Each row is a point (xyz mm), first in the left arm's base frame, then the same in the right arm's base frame.
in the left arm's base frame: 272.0 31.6 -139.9
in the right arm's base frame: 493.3 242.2 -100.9
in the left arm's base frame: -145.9 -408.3 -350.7
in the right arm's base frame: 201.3 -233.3 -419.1
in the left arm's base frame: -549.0 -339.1 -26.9
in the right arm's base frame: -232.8 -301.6 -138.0
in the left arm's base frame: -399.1 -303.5 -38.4
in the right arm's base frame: -93.9 -234.8 -126.8
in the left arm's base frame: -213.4 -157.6 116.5
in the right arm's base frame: 41.5 -81.3 67.8
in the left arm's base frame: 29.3 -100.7 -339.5
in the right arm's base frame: 303.1 97.5 -344.1
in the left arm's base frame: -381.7 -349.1 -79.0
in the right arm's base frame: -63.6 -268.6 -171.1
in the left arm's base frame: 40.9 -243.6 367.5
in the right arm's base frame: 286.6 -153.3 332.0
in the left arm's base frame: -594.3 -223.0 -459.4
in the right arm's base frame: -266.1 -128.2 -552.0
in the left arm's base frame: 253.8 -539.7 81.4
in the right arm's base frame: 582.5 -349.0 33.7
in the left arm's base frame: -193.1 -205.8 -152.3
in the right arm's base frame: 94.4 -79.8 -200.9
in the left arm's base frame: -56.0 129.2 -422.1
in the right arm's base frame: 176.6 315.5 -402.8
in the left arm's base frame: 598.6 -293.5 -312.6
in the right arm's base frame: 896.6 23.2 -278.6
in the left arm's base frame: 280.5 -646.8 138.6
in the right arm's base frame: 627.2 -456.3 77.9
